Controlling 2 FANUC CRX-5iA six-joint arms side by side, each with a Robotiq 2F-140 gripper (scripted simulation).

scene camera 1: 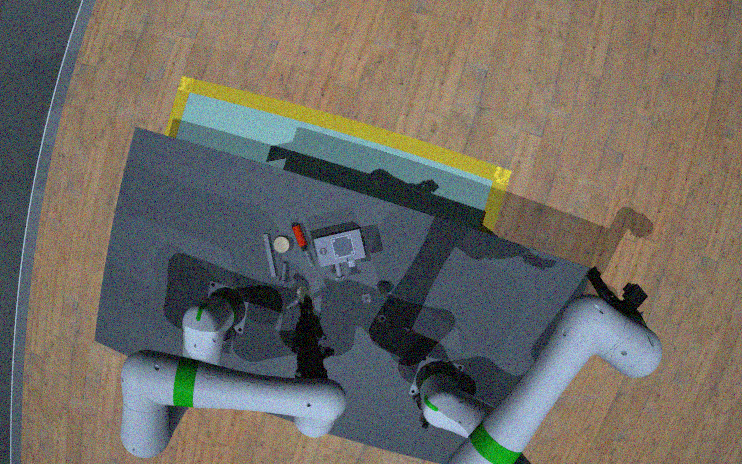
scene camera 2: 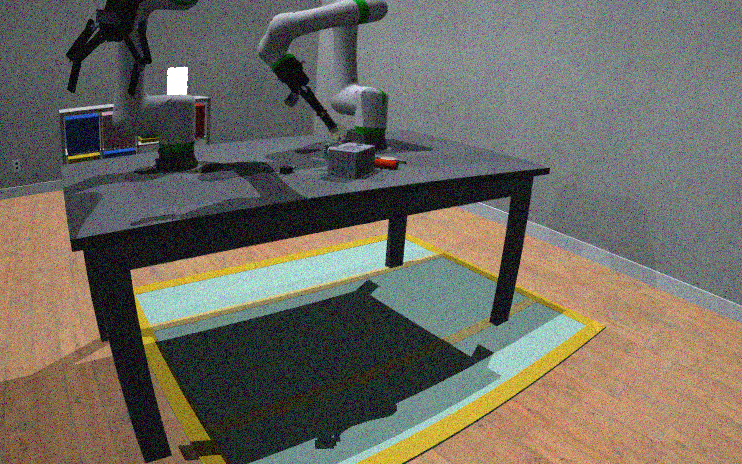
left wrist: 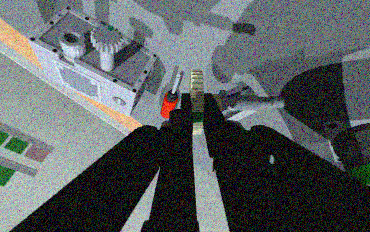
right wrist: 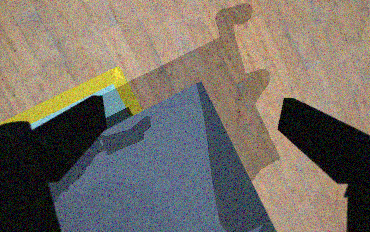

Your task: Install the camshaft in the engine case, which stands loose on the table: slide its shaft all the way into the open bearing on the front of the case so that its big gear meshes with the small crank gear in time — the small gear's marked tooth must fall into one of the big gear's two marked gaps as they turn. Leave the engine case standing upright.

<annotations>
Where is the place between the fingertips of my left gripper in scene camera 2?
333, 128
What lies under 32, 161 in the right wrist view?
My right gripper.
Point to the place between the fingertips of my left gripper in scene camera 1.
305, 300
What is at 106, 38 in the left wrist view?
A crank gear.
</annotations>
